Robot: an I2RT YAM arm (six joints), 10 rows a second.
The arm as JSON. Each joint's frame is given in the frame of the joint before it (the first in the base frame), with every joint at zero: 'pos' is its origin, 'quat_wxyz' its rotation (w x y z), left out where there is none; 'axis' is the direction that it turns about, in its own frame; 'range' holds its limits. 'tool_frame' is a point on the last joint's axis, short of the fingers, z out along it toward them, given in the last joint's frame.
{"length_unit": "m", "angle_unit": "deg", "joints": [
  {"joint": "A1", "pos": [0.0, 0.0, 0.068], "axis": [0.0, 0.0, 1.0], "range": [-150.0, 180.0]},
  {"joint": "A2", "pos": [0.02, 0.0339, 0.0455], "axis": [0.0, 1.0, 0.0], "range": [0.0, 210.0]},
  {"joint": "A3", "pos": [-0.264, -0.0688, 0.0], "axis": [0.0, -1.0, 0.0], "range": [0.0, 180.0]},
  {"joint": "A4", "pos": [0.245, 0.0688, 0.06], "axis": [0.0, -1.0, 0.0], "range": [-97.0, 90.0]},
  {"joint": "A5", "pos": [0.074, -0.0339, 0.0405], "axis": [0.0, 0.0, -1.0], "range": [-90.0, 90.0]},
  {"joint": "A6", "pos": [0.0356, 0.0, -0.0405], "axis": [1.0, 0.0, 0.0], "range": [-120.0, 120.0]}
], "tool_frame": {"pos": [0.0, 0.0, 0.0], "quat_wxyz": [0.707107, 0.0, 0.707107, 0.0]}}
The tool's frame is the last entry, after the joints.
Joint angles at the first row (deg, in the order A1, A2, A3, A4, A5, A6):
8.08 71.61 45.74 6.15 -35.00 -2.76
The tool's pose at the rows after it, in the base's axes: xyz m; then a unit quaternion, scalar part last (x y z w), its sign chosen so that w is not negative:
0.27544 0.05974 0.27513 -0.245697 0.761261 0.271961 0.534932
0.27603 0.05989 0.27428 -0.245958 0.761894 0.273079 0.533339
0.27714 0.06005 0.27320 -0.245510 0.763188 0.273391 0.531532
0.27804 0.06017 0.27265 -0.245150 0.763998 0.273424 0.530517
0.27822 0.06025 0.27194 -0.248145 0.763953 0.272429 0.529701
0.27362 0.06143 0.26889 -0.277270 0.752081 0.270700 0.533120
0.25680 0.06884 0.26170 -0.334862 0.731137 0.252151 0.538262
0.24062 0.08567 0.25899 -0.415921 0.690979 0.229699 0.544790
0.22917 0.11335 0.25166 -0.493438 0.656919 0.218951 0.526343
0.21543 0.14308 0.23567 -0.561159 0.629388 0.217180 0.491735
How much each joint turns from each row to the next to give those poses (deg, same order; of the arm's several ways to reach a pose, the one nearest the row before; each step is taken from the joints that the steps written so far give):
0.00 0.24 0.00 -0.02 -0.07 0.02
0.00 0.22 0.02 0.00 -0.13 0.00
0.00 0.35 0.08 0.00 0.00 0.00
0.00 0.26 0.11 0.00 0.02 0.00
0.00 0.12 0.01 -0.13 -0.11 -0.44
0.19 -0.73 -1.23 0.44 -1.70 -3.08
2.08 -3.16 -3.43 -0.48 -0.33 -6.78
4.44 -2.56 -1.95 -1.10 0.33 -8.89
6.95 0.63 -0.06 -2.47 1.99 -7.57
7.63 2.21 -0.59 -1.88 2.64 -5.55

